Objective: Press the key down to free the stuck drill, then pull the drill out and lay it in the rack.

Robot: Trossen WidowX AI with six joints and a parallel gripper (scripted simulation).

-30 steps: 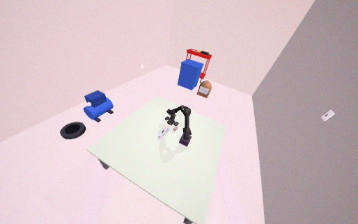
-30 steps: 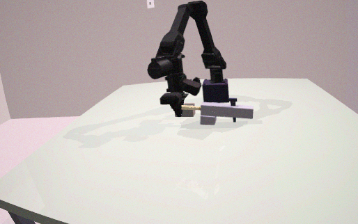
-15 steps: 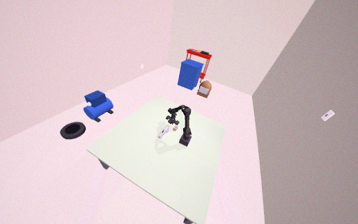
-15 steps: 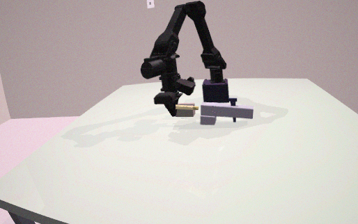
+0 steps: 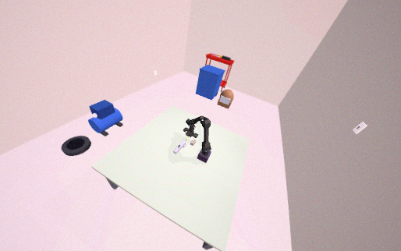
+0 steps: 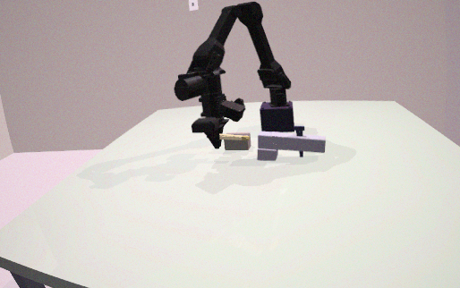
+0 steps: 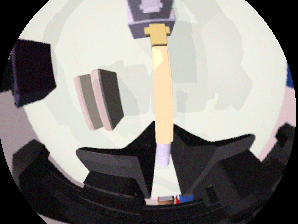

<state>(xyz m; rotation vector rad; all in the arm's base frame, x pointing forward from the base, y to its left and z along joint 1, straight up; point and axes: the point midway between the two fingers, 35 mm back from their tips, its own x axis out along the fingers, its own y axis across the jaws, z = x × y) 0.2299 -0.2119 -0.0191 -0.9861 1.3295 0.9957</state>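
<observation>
Right now the rack is 6 cm behind my gripper tip, 6 cm to the left of it and 1 cm below it. Round my gripper tip: dark blue key: 6 cm ahead, 22 cm to the left, 2 cm above; drill: 1 cm ahead, 4 cm to the left, 3 cm above; lavender block: 6 cm ahead, 19 cm to the left, 1 cm above.
</observation>
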